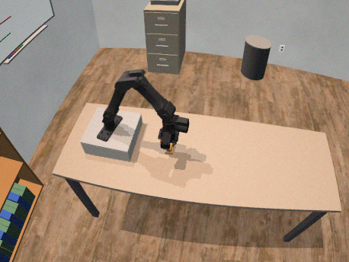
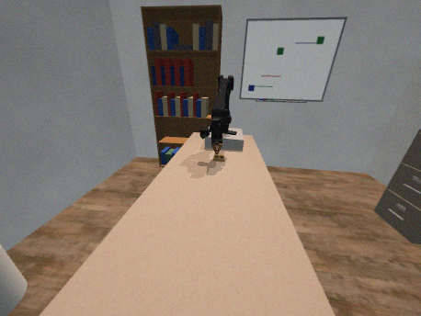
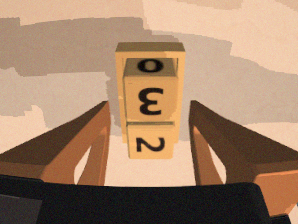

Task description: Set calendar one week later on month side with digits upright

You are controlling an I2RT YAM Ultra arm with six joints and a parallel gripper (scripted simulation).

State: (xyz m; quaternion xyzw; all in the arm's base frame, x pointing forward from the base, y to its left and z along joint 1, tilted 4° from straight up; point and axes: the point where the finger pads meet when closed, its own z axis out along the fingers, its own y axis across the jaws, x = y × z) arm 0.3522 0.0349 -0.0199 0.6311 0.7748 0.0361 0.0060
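Right now the wooden digit cube is 3 cm below my hand. Also, from my hand: calendar tray (2 cm to the left, 5 cm below).
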